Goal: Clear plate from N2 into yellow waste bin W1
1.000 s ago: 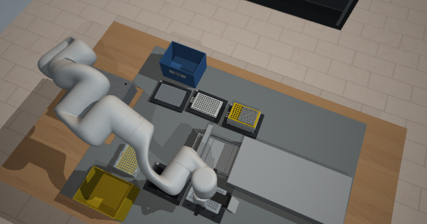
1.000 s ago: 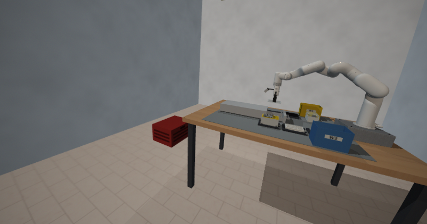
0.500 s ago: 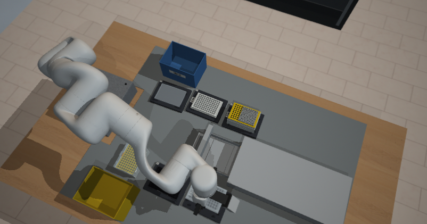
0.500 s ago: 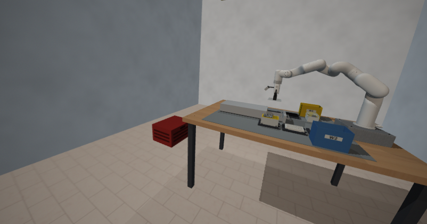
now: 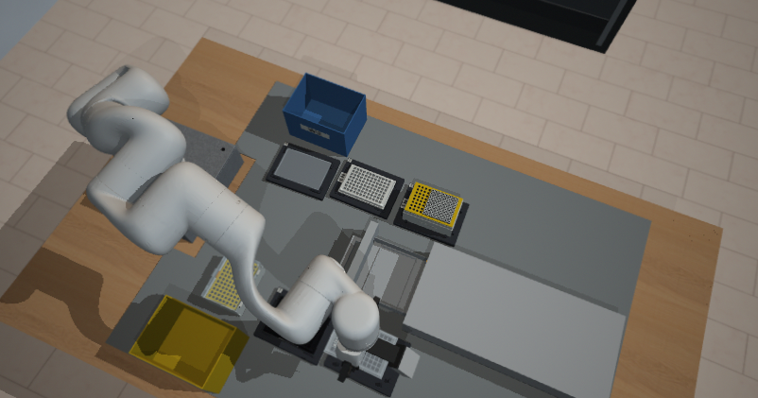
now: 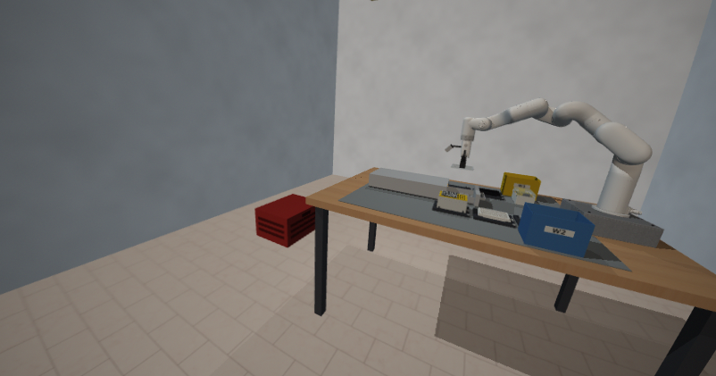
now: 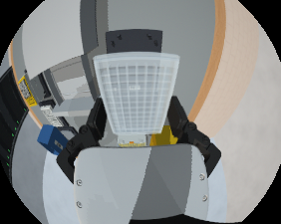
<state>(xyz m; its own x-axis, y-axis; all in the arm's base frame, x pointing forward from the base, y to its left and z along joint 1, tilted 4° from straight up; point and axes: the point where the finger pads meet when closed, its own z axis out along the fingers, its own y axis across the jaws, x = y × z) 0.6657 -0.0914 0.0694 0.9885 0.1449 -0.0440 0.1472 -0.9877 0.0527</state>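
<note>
The yellow waste bin W1 is 320 mm behind my hand, 180 mm to the right of it and 120 mm below it. Also, from my hand: black plate (160 mm behind, 30 mm to the right, 140 mm below); then drawer (10 mm behind, 190 mm to the left, 130 mm below); then clear plate (10 mm below).
</note>
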